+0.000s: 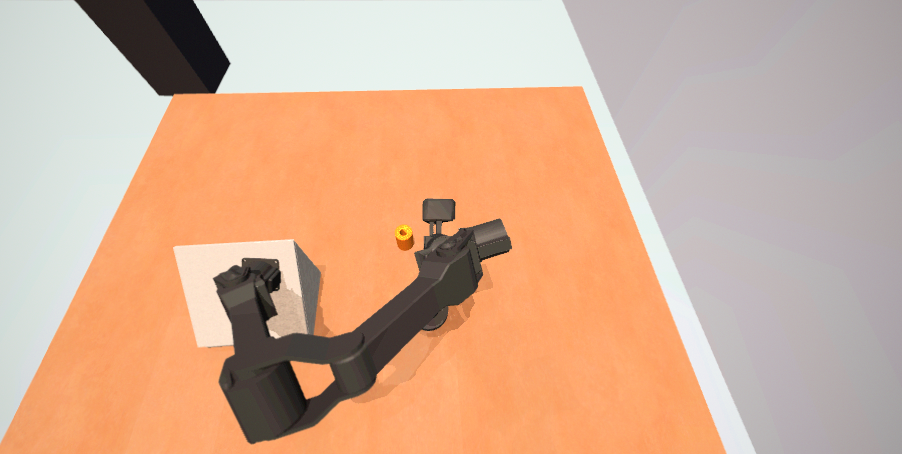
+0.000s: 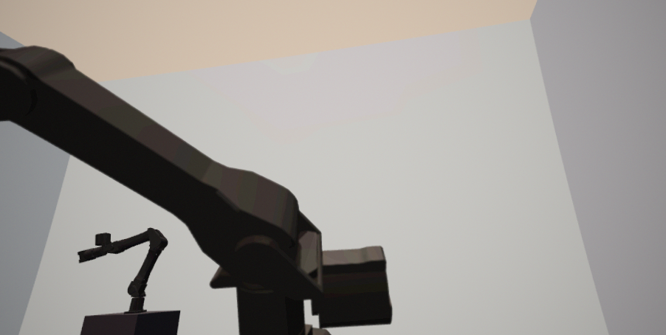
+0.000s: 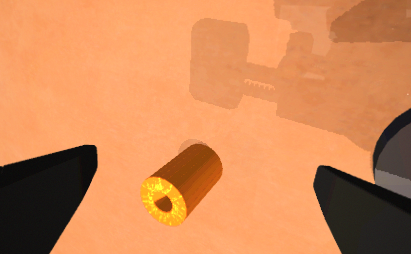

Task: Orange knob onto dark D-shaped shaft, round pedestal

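My gripper tip is 70 mm past the orange knob, 50 mm to the right of it and 70 mm above it. The rest, counted from my gripper tip: round pedestal: 10 mm behind, 110 mm to the right, 70 mm below.
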